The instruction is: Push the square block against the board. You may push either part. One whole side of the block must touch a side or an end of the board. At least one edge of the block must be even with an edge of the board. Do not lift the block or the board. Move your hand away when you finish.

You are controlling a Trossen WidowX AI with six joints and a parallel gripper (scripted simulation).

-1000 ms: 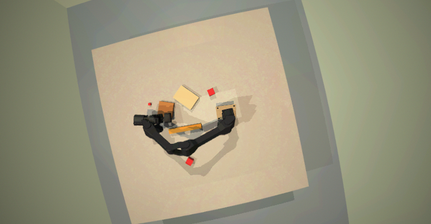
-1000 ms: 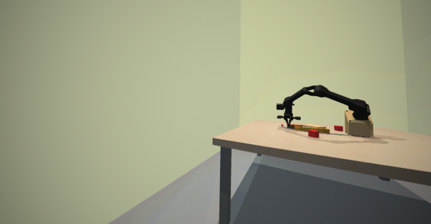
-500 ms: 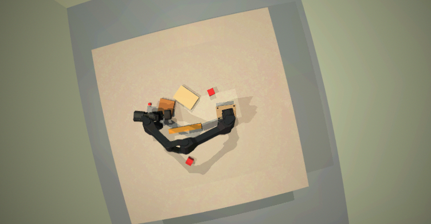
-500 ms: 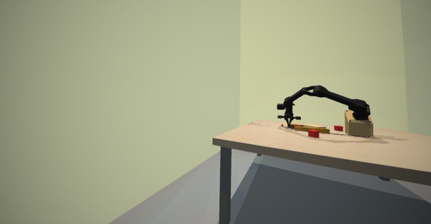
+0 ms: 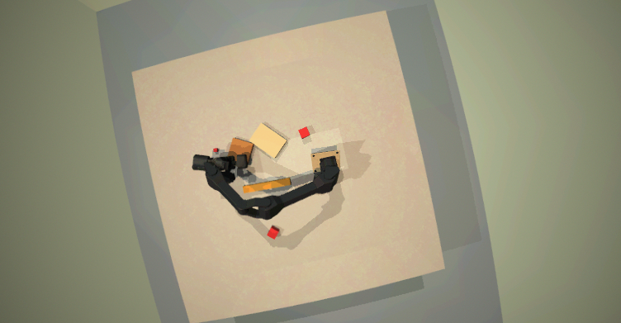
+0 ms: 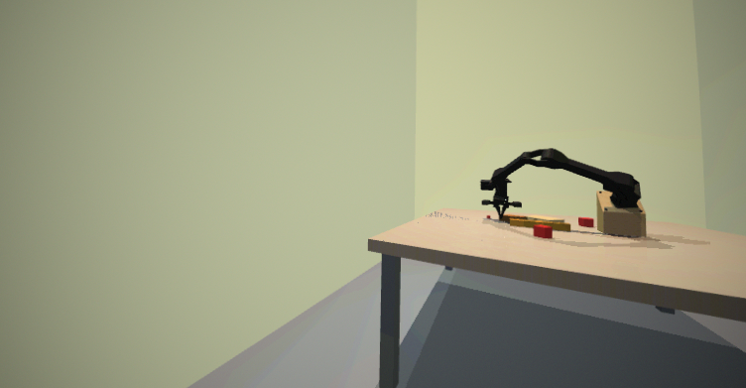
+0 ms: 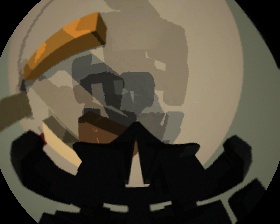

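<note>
My gripper tip is 60 mm past the square orange-brown block and 40 mm to the left of it. Also, from my gripper tip: pale yellow box (190 mm behind, 60 mm to the right); then tiny red piece (70 mm to the right, 60 mm ahead); then narrow orange board (140 mm to the left, 140 mm behind, 10 mm above).
</note>
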